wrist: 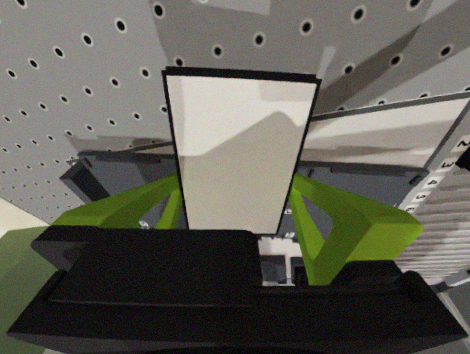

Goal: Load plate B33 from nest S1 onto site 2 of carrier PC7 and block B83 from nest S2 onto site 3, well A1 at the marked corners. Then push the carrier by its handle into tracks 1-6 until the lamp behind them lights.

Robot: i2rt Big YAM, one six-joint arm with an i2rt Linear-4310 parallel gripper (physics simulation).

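A rectangular piece of labware (245,115) with a pale top and a thin black rim stands upright in the middle of the wrist view. No name or well A1 mark is readable on it, so I cannot tell whether it is B33 or B83. My gripper (235,177) is shut on it, with one green finger against each long side. Behind and below it lies a long dark grey body (360,187) with small labels; its name is hidden. Numbered track labels (432,182) run down the right side beside a ribbed pale surface (435,240). The lamp does not show.
A grey surface with rows of round holes (100,65) spans the top and left. A pale panel with a dark edge (385,135) lies right of the held piece. A white part with dark recesses (274,270) shows below it. A black object (465,159) cuts in at the right edge.
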